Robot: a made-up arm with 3 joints. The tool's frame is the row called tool. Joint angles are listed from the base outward. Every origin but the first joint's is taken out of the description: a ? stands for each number. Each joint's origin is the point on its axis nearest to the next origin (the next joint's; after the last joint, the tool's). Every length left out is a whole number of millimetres.
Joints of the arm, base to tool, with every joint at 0 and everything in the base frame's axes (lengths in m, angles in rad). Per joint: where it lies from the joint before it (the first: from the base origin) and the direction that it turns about. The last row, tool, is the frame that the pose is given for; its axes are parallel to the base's.
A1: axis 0 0 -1 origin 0 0 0.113
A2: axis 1 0 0 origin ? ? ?
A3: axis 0 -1 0 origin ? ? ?
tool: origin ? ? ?
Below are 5 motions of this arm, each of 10 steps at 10 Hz.
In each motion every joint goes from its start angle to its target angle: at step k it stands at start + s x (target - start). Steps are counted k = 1, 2, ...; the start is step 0. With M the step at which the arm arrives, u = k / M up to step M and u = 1 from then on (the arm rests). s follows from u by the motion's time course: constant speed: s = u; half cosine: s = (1 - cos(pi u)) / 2; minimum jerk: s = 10 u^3 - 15 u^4 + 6 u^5.
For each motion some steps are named. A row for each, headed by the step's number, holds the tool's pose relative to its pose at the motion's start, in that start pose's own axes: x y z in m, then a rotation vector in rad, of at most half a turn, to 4 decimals.
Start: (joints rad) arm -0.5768 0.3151 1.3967
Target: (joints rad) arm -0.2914 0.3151 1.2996
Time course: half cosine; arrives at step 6
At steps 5, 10:
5: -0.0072 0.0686 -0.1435 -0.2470 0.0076 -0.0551
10: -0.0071 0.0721 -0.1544 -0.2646 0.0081 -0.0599

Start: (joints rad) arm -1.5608 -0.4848 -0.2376
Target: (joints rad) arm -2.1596 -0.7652 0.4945
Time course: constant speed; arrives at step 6
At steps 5, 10:
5: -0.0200 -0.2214 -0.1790 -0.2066 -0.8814 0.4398
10: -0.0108 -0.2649 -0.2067 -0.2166 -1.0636 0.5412

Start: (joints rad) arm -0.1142 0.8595 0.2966
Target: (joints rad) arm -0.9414 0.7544 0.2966
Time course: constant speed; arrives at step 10
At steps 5, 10:
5: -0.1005 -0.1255 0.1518 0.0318 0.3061 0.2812
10: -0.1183 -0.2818 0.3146 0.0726 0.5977 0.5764

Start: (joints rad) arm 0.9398 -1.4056 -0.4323
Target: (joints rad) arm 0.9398 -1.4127 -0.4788
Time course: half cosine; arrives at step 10
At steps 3, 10:
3: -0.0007 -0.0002 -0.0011 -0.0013 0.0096 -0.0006
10: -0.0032 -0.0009 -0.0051 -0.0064 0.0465 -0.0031

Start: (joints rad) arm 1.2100 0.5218 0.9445
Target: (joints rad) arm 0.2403 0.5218 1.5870
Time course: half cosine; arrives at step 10
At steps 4, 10:
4: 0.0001 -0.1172 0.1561 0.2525 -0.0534 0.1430
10: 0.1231 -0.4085 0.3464 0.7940 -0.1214 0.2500

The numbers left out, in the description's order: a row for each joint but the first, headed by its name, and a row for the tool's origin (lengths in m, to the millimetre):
A2: -0.445 0.05 0
A3: 0 0.454 -0.009
tool: 0.05 0 -0.097

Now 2 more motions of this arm.
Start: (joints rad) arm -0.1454 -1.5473 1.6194
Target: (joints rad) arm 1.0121 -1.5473 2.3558
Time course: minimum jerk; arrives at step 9
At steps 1, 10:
1: 0.0054 0.0001 -0.0013 -0.0003 0.0049 0.0000
10: 0.3169 0.0067 -0.3435 -0.0237 0.4208 0.0105

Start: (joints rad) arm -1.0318 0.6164 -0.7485
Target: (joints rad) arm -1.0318 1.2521 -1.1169
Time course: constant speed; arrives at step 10
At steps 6, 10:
6: -0.1426 0.0065 0.1208 0.2496 0.2183 0.2894
10: -0.2346 -0.0314 0.1998 0.3808 0.3559 0.5134

